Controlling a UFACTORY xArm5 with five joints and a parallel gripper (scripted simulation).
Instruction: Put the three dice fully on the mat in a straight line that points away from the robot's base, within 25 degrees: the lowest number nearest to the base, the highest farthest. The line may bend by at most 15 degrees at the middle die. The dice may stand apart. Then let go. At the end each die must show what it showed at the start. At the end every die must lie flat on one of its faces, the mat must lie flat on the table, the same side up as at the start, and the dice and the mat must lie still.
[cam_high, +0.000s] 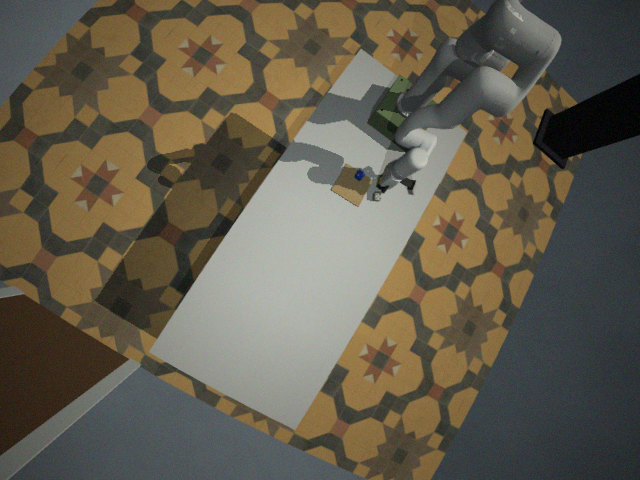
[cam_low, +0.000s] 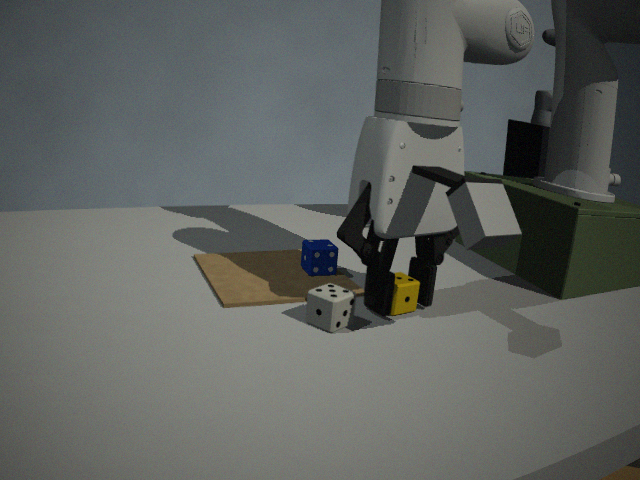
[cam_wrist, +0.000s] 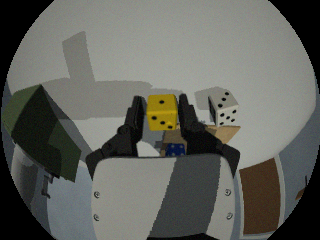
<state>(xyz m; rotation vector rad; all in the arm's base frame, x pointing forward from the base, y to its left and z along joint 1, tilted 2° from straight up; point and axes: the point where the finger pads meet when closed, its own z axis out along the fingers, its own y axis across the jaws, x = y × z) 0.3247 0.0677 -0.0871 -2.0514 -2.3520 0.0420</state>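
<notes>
Right now my hand is 1 cm above the yellow die. Also, from my hand: white die: 7 cm ahead, 1 cm to the left, 1 cm below; blue die: 4 cm ahead, 10 cm to the right; tan mat: 8 cm ahead, 11 cm to the right, 2 cm below.
</notes>
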